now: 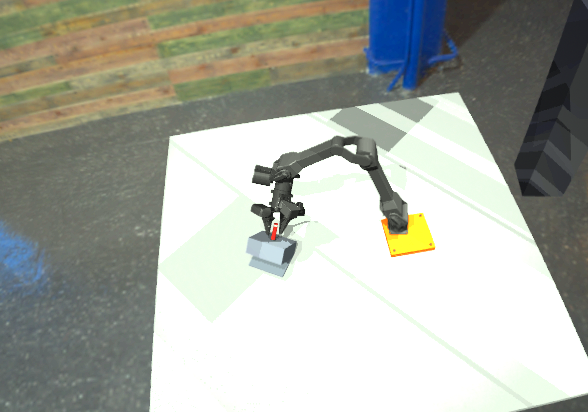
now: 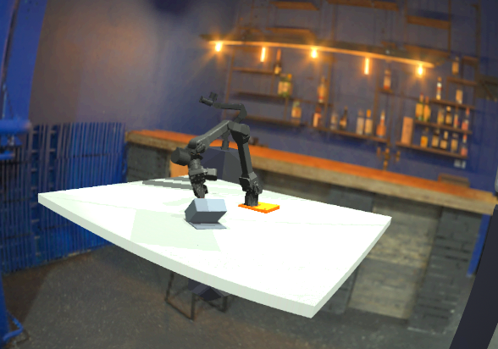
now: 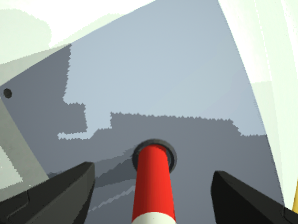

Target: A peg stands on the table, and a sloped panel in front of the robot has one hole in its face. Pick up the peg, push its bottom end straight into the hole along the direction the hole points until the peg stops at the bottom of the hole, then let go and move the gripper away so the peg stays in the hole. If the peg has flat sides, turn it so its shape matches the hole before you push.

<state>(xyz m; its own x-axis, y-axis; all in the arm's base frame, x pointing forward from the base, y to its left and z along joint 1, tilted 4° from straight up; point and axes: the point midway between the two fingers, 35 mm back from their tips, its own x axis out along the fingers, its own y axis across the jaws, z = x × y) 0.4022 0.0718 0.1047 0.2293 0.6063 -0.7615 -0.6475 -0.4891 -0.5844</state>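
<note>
Now: the red peg 10 mm to the right of my gripper tip and 10 mm above it. From my gripper tip the other things lie so: sloped panel 10 mm ahead, 30 mm to the left, 30 mm below.
</note>
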